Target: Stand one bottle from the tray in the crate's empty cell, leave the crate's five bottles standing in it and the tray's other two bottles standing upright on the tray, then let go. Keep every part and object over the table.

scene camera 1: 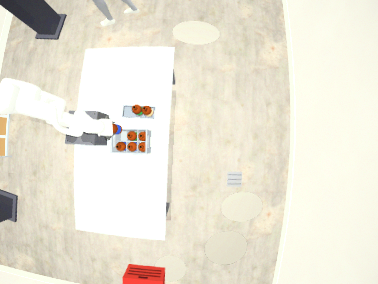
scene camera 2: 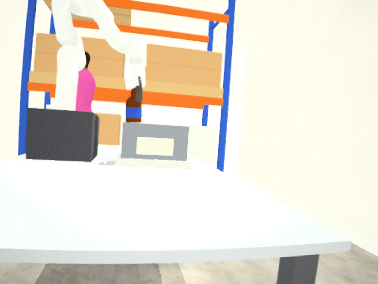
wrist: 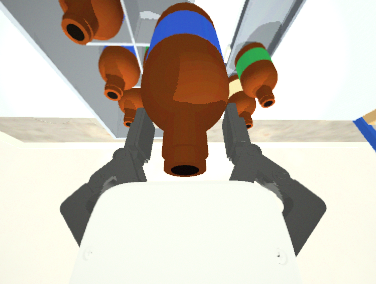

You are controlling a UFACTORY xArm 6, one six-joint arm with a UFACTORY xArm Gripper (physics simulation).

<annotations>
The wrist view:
my gripper: 186, 116
green-labelled bottle: 258, 76
cream-labelled bottle: 246, 106
</annotations>
